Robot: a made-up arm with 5 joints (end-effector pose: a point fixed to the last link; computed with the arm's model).
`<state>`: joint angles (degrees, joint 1 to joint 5).
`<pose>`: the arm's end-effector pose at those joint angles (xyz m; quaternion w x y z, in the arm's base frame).
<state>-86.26 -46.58 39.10 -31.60 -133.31</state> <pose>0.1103 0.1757 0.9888 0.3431 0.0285 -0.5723 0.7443</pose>
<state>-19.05 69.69 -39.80 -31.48 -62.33</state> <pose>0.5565 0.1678 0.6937 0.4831 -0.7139 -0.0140 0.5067</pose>
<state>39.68 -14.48 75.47 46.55 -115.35</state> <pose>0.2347 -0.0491 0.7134 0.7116 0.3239 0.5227 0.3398</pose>
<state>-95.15 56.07 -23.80 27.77 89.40</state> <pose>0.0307 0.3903 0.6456 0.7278 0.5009 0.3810 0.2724</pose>
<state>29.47 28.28 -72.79 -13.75 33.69</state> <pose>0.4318 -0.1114 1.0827 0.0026 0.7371 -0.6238 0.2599</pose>
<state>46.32 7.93 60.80 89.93 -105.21</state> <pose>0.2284 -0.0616 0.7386 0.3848 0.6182 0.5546 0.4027</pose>
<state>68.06 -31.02 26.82 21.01 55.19</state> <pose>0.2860 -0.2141 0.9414 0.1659 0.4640 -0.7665 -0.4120</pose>
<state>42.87 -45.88 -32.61 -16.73 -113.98</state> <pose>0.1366 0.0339 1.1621 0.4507 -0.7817 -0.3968 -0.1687</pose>
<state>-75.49 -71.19 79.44 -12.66 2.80</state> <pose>0.1242 0.1335 0.8760 0.0795 0.9103 0.2978 -0.2764</pose>
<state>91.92 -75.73 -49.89 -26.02 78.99</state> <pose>0.2134 0.2949 1.0062 0.3056 -0.2557 -0.5553 0.7299</pose>
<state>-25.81 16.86 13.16 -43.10 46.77</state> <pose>0.4425 0.2065 0.8657 0.2059 0.9501 -0.2340 -0.0131</pose>
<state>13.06 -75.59 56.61 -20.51 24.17</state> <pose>0.2289 0.0242 0.9839 0.0488 -0.8713 0.4807 -0.0856</pose>
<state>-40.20 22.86 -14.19 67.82 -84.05</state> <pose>0.3785 0.2342 0.7868 0.2416 -0.3249 0.3542 0.8430</pose>
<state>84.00 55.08 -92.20 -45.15 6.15</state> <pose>0.2174 -0.3291 0.9974 0.0447 0.5042 -0.7329 0.4546</pose>
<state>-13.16 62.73 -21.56 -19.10 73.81</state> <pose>0.5440 0.1544 0.6547 0.5374 0.7896 -0.2589 -0.1442</pose>
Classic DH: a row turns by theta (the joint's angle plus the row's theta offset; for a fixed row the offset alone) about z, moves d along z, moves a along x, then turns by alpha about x. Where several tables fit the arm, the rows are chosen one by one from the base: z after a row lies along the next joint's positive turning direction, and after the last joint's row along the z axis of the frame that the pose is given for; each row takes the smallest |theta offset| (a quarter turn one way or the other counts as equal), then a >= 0, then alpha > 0; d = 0 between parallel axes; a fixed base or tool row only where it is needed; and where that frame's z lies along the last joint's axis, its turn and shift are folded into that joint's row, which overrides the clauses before.
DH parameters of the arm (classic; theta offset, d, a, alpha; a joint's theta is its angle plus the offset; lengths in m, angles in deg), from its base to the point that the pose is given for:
base (fixed): -4.14 0 0.1359 180
joint 1: -4.14 -0.747 0.0356 90
joint 2: -71.69 0 0.1862 0
joint 3: 68.13 0 0.1624 0
joint 4: -86.43 0.0492 0.0036 90
joint 5: 62.76 -0.0788 0.006 -61.54
tool (fixed): 136.43 -0.0213 0 0

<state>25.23 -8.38 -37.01 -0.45 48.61</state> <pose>0.3634 -0.0491 1.1298 0.1180 0.7220 -0.6594 0.1730</pose>
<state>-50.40 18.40 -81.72 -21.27 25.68</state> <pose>0.2188 0.1766 1.1363 0.3568 -0.8815 -0.0419 -0.3066</pose>
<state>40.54 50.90 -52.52 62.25 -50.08</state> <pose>0.4809 -0.2627 0.7569 0.5713 -0.2846 0.5086 0.5779</pose>
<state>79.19 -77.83 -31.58 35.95 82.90</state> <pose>0.1702 0.1716 1.0789 0.3776 0.0508 -0.8924 0.2417</pose>
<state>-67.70 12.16 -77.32 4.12 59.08</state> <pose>0.1588 0.2160 1.1445 0.1204 -0.9428 0.0194 -0.3101</pose>
